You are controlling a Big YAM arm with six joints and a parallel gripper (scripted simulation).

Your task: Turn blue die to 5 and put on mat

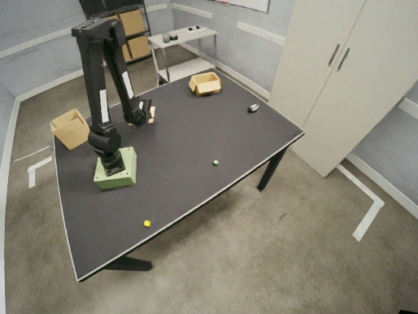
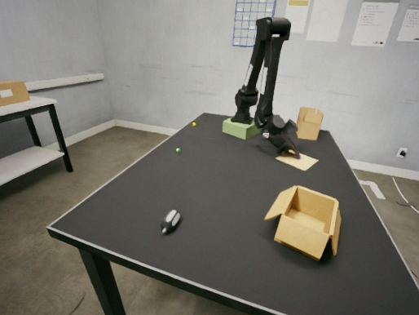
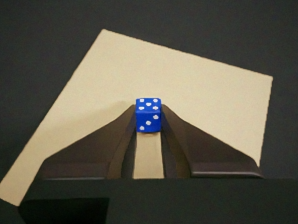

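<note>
Right now the blue die is 10 mm to the left of my hand. Also, from my hand: cardboard box (390 mm behind, 50 mm above, 30 mm to the left); then green die (510 mm to the right, 200 mm ahead, 10 mm below); then tan mat (20 mm below).
</note>
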